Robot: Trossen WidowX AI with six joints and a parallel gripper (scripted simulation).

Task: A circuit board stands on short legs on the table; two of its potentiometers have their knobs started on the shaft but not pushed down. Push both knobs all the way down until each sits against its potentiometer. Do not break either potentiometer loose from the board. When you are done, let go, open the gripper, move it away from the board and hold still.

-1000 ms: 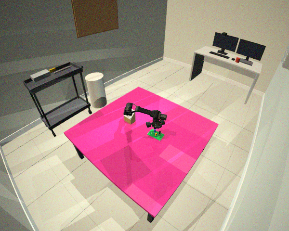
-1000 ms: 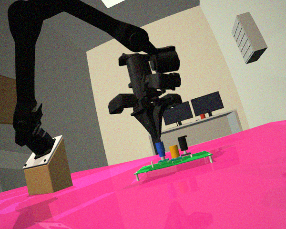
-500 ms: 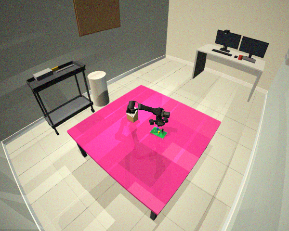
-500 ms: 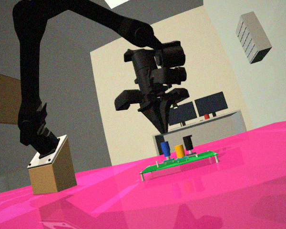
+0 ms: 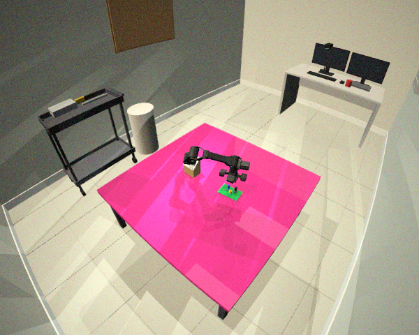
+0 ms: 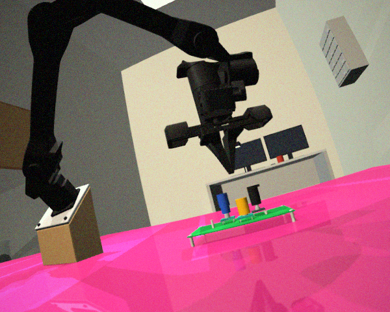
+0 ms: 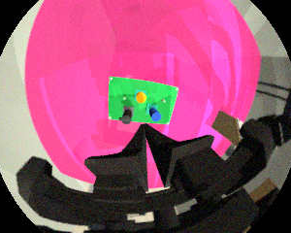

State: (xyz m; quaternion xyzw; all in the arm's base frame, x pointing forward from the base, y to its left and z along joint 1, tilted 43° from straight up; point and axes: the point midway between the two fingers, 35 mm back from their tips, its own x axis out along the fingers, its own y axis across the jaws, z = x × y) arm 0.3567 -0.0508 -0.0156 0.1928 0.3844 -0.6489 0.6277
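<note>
Now: gripper tip 4 cm above the black knob, 3 cm short of it and 1 cm to the right of it. The rest, counted from my gripper tip: blue knob 5 cm below, 3 cm behind.
</note>
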